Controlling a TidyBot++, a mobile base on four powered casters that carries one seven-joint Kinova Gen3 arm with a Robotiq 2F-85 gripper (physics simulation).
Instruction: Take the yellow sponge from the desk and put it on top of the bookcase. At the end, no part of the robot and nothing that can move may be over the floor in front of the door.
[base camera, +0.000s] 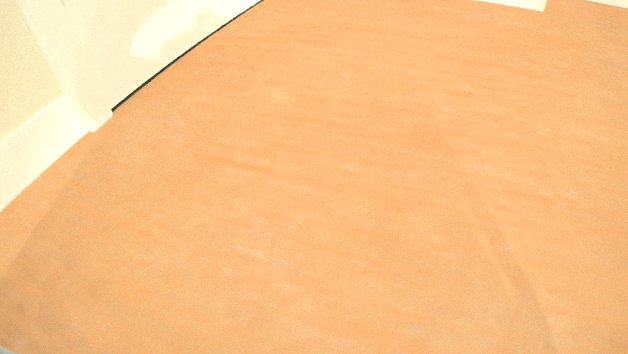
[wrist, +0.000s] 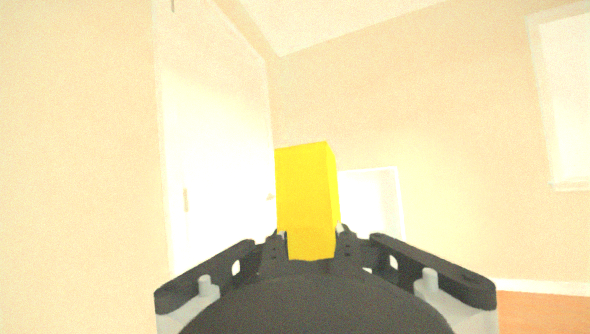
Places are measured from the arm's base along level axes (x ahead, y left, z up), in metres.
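Pixels of known places: gripper, fingertip midpoint: (wrist: 311, 229).
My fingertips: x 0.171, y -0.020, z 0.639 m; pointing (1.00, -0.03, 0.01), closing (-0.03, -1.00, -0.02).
Behind a point stands the place of what it marks.
My gripper (wrist: 311, 229) @[x 0.171, y -0.020, z 0.639 m] is shut on the yellow sponge (wrist: 304, 187) @[x 0.141, y -0.018, z 0.683 m], which stands up from between the fingertips in the middle of the wrist view. The white door (wrist: 217, 150) @[x 0.844, y 0.413, z 0.850 m] (base camera: 105, 60) @[x 0.688, y 0.459, z -0.293 m] is behind and left of the sponge in the wrist view, and its lower part shows at the upper left of the base camera view, above a dark gap line. A white, box-like piece (wrist: 370, 200) @[x 1.598, y -0.614, z 0.364 m] stands against the far wall, partly hidden by the sponge; it may be the bookcase. The desk does not show in either view.
In the base view, wood floor (base camera: 320, 200) @[x 0.419, y 0.022, z -0.397 m] reaches up to the door, with a white baseboard (base camera: 40, 135) @[x 0.507, y 0.519, z -0.339 m] at the left and a white edge (base camera: 520, 3) @[x 1.311, y -0.641, z -0.383 m] at the top right. In the wrist view, a wall (wrist: 75, 150) @[x 0.397, y 0.567, z 0.810 m] is near on the left, and a window (wrist: 567, 100) @[x 1.231, y -1.983, z 1.014 m] is at the right.
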